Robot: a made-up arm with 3 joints. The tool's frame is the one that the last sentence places.
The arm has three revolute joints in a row. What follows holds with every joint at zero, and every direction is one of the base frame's.
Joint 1 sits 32 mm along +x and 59 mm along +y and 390 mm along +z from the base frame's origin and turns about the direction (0.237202, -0.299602, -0.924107), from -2.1 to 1.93 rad.
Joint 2 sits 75 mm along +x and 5 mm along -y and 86 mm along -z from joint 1 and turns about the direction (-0.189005, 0.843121, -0.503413), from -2.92 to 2.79 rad.
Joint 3 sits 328 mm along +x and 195 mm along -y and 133 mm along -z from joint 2 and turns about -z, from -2.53 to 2.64 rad.
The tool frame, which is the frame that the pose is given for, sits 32 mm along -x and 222 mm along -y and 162 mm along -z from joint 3; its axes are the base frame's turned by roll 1.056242, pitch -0.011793 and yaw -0.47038 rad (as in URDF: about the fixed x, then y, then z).
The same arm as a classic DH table. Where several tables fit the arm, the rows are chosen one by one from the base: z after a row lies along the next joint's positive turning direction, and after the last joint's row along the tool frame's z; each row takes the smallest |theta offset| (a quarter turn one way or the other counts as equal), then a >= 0, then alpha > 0; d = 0 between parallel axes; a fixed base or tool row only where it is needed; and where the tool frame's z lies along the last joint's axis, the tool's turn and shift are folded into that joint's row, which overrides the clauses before.
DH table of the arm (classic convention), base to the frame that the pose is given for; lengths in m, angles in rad. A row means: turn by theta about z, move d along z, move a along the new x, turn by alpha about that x. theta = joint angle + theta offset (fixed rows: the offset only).
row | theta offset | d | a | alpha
base (fixed) | 0.6697 | 0.3262 | 0.0617 | 2.7495
joint 1 | 0.3904 | 0.0283 | 0.0568 | 1.4022
joint 2 | 0.1691 | -0.2947 | 0.2774 | -1.0433
joint 3 | 0.6976 | 0.5675 | 0.0735 | -2.0853
tool (fixed) | 0.0135 | 0.2434 | 0 | 0
Joint limits (rad, base to tool): -2.1..1.93 -2.92..2.79 -2.53..2.64

